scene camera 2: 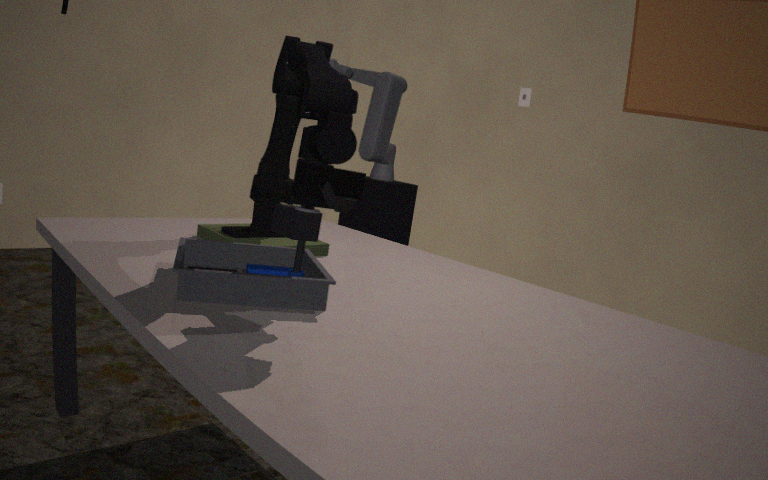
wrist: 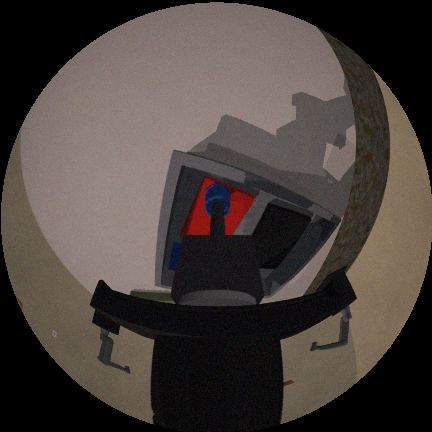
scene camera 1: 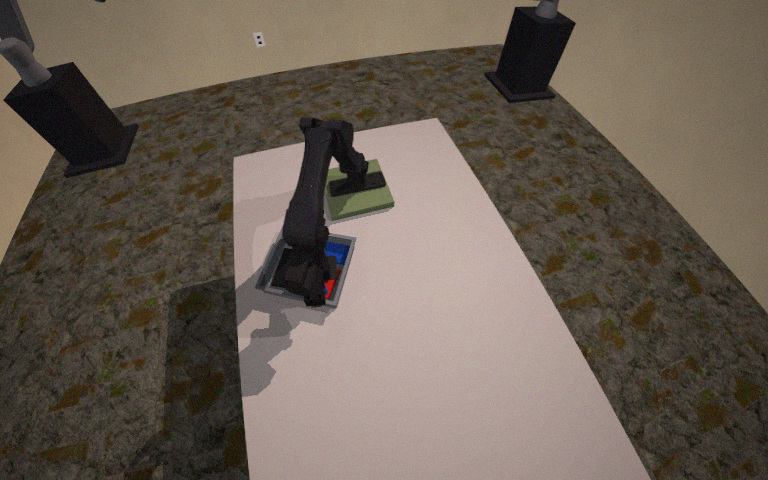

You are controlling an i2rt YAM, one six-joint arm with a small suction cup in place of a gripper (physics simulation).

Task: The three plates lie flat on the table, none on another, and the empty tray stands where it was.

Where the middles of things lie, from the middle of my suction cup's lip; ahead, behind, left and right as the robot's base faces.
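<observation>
The red plate [wrist: 197, 221] is 1 cm to the left of my suction cup, 4 cm behind it and 3 cm below it. There is a grey tray [scene camera 2: 310, 292] too, and that one is 3 cm to the right of my suction cup, 9 cm behind it and 1 cm below. And the black plate [wrist: 278, 229]: 8 cm to the right of my suction cup, 11 cm behind, 3 cm below.
</observation>
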